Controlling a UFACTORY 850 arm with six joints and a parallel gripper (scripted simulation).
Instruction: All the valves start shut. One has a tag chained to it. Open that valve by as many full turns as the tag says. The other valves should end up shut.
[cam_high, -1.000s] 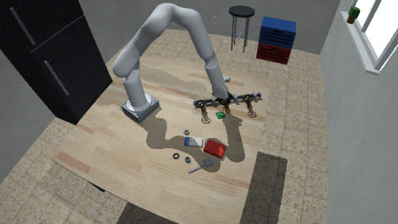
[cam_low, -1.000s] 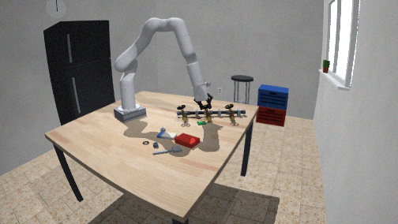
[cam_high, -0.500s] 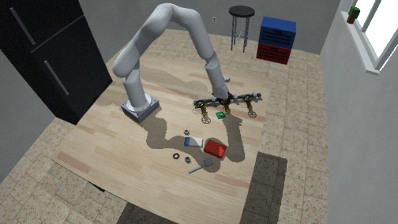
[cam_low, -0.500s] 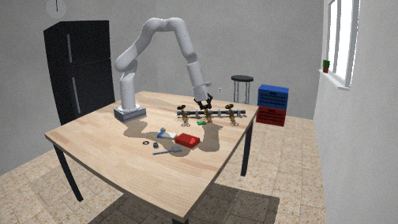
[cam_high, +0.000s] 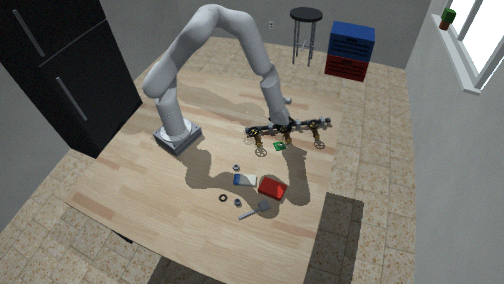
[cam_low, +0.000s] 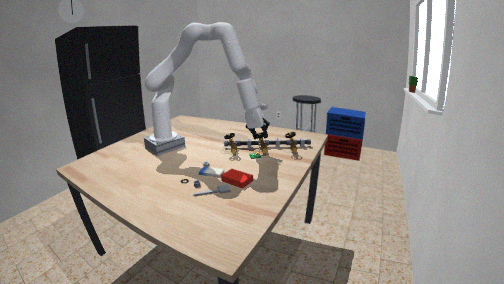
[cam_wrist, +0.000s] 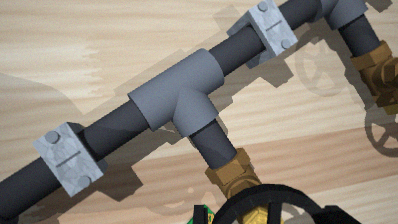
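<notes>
The green tag is 30 mm behind my hand, 50 mm to the right of it and 100 mm below it. Round my hand: grey scraper 60 mm behind, 440 mm to the right, 100 mm below; then red box 10 mm behind, 330 mm to the right, 90 mm below; then white block 150 mm behind, 300 mm to the right, 100 mm below.
</notes>
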